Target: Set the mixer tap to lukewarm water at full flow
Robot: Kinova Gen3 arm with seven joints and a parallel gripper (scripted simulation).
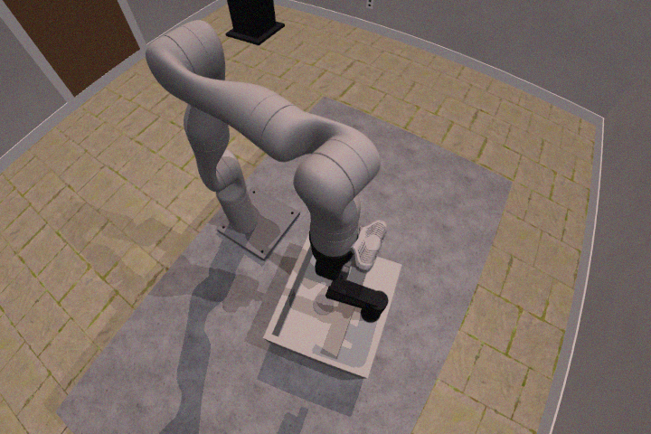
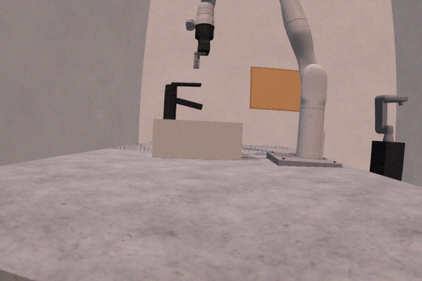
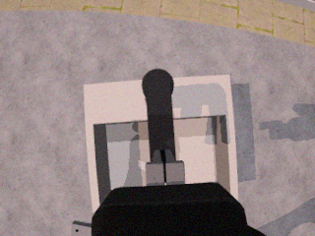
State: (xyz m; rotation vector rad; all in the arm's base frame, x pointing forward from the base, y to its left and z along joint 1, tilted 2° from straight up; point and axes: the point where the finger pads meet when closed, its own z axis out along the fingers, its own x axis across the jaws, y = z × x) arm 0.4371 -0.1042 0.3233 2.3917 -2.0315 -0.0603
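Right now the lever is 4 cm ahead of my hand, 1 cm to the left of it and 9 cm below it. Also, from my hand: black mixer tap 6 cm ahead, 1 cm to the left, 13 cm below; then sink basin 2 cm behind, 1 cm to the right, 32 cm below.
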